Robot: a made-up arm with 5 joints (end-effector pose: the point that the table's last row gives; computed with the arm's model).
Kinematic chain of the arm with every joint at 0, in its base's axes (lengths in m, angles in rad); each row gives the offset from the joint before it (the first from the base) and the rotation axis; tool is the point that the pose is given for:
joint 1: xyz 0 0 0.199 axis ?
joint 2: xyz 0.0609 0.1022 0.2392 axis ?
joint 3: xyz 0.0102 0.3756 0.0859 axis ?
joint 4: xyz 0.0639 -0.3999 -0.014 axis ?
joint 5: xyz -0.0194 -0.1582 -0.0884 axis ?
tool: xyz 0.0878 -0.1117 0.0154
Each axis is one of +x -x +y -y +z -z.
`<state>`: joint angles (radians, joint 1 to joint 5).
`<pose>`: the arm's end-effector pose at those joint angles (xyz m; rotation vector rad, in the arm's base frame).
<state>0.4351 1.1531 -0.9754 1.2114 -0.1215</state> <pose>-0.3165 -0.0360 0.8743 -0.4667 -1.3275 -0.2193</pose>
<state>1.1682 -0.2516 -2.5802 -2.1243 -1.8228</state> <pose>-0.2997 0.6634 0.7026 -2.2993 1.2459 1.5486</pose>
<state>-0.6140 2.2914 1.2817 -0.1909 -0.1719</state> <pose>-0.3925 0.0771 0.0901 1.4579 1.4967 1.9708</pose>
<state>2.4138 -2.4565 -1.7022 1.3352 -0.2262</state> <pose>-0.8924 -0.0892 -0.1533 0.8368 1.1185 -2.0174</pose>
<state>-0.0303 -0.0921 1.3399 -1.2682 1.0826</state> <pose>0.4080 0.5442 0.0766 2.0014 -0.2795 1.4843</pose>
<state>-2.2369 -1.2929 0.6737 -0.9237 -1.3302</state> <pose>-0.0498 -0.1337 0.0492 -1.1907 1.6733 0.6641</pose>
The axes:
joint 1: -y
joint 2: +z
joint 3: +x
joint 4: -z
joint 5: +x

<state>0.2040 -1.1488 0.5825 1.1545 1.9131</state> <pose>0.1329 0.1471 0.0865 -1.5916 2.1197 1.3529</pose>
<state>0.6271 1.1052 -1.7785 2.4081 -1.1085</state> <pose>-0.6727 0.2053 0.4761 0.2327 -1.5124 -1.9135</pose>
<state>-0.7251 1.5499 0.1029 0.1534 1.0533</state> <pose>0.2696 0.2043 0.0524 1.4098 1.3723 0.8652</pose>
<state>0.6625 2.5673 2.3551 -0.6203 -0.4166</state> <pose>-0.4530 -0.4242 -0.2124 0.8161 1.5831 1.7682</pose>
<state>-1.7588 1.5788 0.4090 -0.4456 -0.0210</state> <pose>-0.0364 0.3554 -0.0105 2.0269 1.2632 1.0928</pose>
